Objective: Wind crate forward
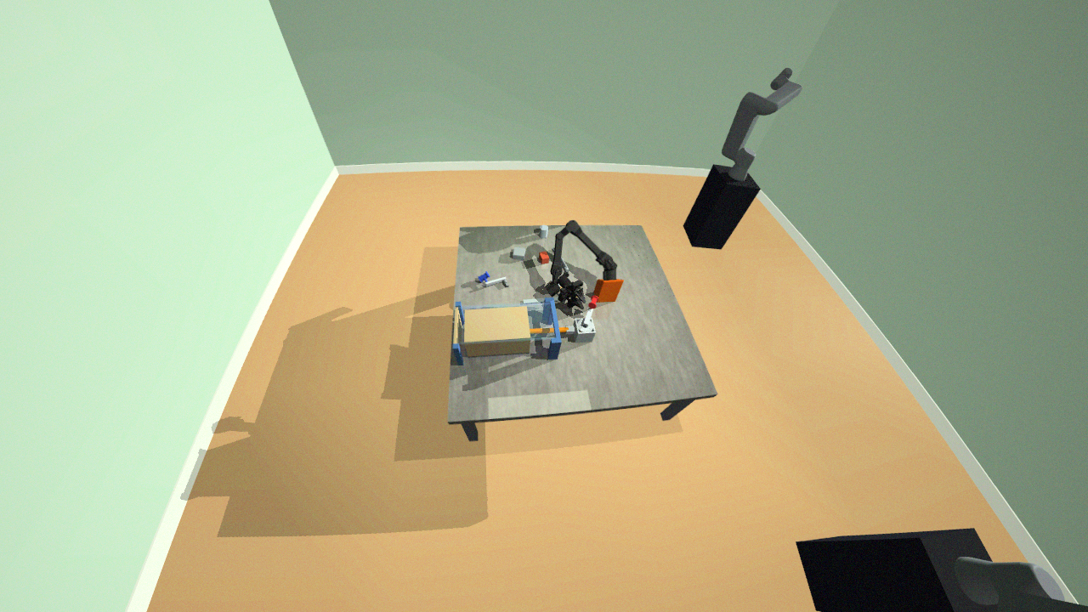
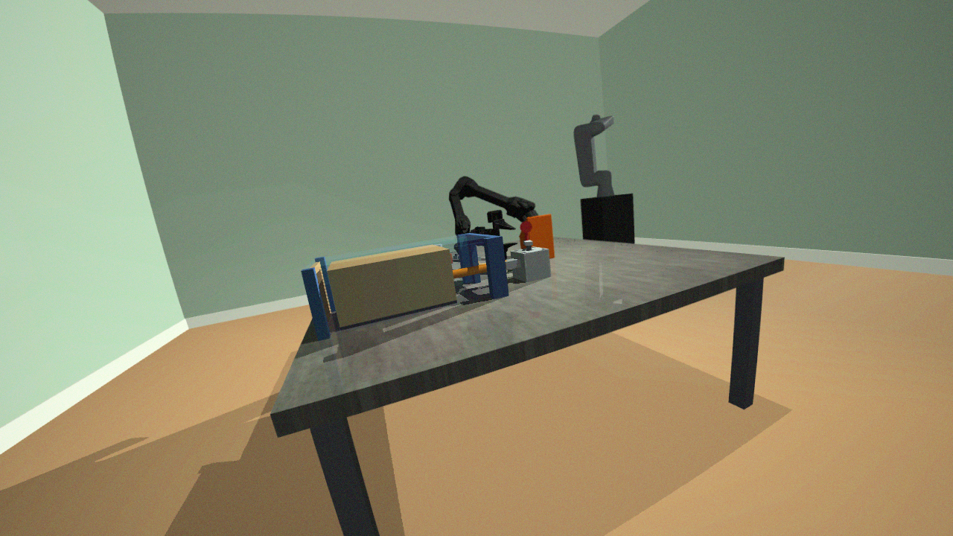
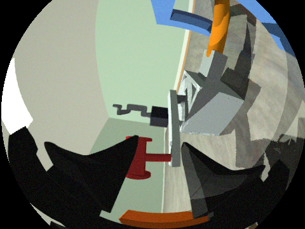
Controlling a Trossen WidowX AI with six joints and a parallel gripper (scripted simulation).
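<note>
Now: the red knob 5 cm behind my gripper tip and 1 cm above it. From my gripper tip the other things lie so: tan-handled tool 9 cm ahead, 21 cm to the right, 11 cm below; grey winch 2 cm behind, 8 cm to the left, 10 cm below; grey bar 21 cm ahead, 12 cm to the right, 13 cm below.
</note>
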